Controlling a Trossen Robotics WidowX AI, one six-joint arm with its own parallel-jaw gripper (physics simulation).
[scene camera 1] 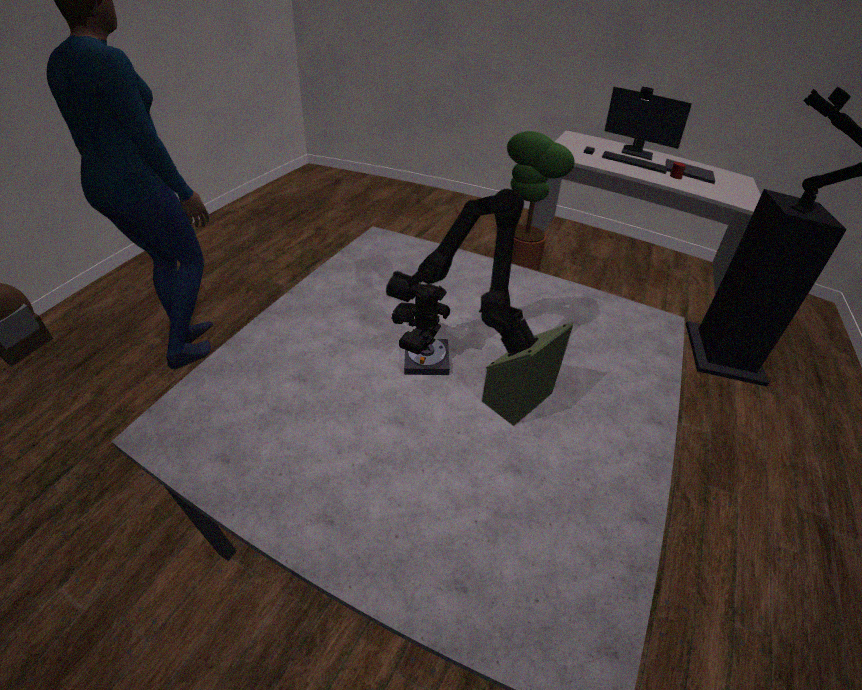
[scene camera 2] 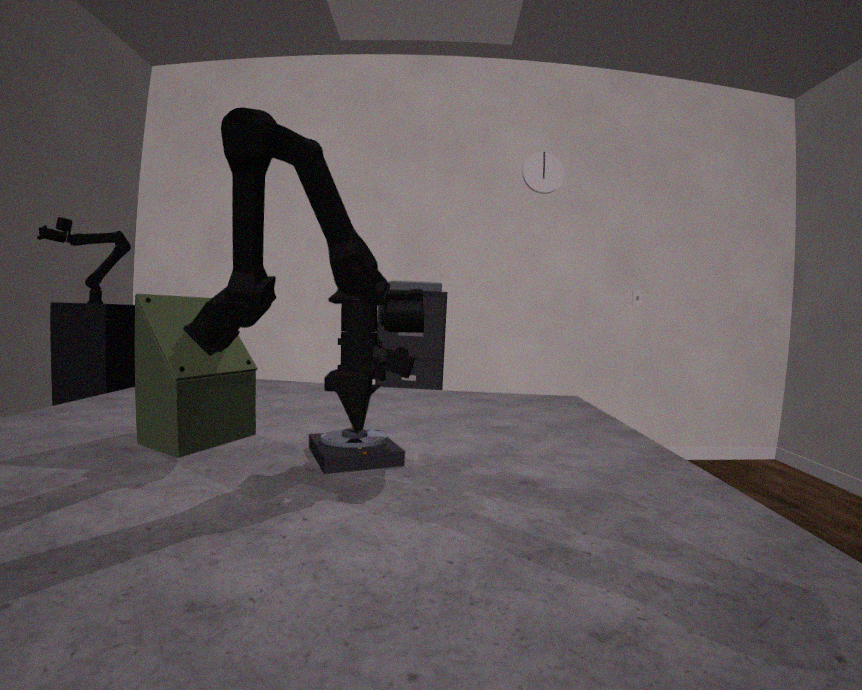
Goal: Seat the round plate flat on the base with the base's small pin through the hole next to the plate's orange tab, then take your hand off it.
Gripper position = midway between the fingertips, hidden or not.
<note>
In view: the gripper [scene camera 2: 358,430], a round pale plate [scene camera 2: 334,438] and a dark square base [scene camera 2: 331,459].
The gripper is seen too in scene camera 1 [scene camera 1: 424,348].
</note>
